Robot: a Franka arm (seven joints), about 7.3 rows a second.
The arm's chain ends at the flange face. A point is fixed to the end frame.
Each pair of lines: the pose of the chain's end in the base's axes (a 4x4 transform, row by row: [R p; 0 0 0 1], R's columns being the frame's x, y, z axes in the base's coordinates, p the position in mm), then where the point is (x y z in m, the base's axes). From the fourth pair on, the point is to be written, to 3 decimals.
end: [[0.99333, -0.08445, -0.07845, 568.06], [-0.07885, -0.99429, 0.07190, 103.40], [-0.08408, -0.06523, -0.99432, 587.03], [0, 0, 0, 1]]
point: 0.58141 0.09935 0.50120
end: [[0.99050, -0.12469, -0.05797, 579.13], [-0.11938, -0.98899, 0.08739, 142.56], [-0.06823, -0.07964, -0.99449, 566.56], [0, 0, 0, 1]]
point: 0.59380 0.13901 0.48093
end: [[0.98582, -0.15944, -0.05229, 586.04], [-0.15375, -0.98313, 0.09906, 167.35], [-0.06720, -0.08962, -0.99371, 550.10], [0, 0, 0, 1]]
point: 0.60080 0.16412 0.46447
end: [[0.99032, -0.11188, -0.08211, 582.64], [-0.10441, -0.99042, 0.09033, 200.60], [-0.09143, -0.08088, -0.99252, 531.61], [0, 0, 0, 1]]
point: 0.595 0.198 0.446
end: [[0.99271, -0.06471, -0.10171, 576.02], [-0.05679, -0.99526, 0.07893, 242.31], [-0.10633, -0.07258, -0.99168, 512.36], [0, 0, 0, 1]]
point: 0.588 0.239 0.426
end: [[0.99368, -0.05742, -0.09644, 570.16], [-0.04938, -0.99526, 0.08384, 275.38], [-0.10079, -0.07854, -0.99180, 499.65], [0, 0, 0, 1]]
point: 0.582 0.273 0.414
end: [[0.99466, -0.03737, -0.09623, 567.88], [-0.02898, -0.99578, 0.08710, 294.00], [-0.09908, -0.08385, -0.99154, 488.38], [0, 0, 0, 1]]
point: 0.580 0.292 0.402
